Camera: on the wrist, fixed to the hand. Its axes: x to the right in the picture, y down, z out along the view.
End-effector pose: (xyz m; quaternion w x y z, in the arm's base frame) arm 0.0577 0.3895 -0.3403 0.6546 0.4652 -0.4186 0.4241
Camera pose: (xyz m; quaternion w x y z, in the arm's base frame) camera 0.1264 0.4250 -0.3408 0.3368 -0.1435 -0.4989 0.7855
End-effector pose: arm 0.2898 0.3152 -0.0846 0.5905 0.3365 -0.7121 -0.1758
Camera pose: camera 0.3466 0.2634 -0.0929 0.7438 -0.2748 -0.5531 0.2555
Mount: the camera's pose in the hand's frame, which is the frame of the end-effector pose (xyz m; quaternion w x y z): 0.0253 -0.0577 -0.0449 0.6957 -0.1334 0.2407 0.6635
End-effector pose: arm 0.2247 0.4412 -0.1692 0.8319 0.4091 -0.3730 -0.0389
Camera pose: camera 0.2861 0.4229 -0.2126 0.7489 -0.0645 -0.3255 0.5736
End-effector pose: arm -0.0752 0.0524 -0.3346 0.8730 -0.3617 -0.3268 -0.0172
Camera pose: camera -0.0456 -0.0138 -0.3076 0.6492 -0.5808 0.2251 0.4366
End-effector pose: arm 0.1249 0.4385 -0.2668 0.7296 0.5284 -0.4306 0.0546
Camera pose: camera 0.1971 0.4406 -0.2944 0.6455 -0.0286 -0.4819 0.5919
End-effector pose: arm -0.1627 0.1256 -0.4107 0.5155 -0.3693 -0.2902 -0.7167
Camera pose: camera -0.2330 0.0939 -0.4169 0.8548 -0.3457 0.2628 -0.2842
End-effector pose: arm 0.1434 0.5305 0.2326 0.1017 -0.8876 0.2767 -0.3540
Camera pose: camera 0.1519 0.5646 0.3015 0.1206 -0.3623 0.8531 -0.3555
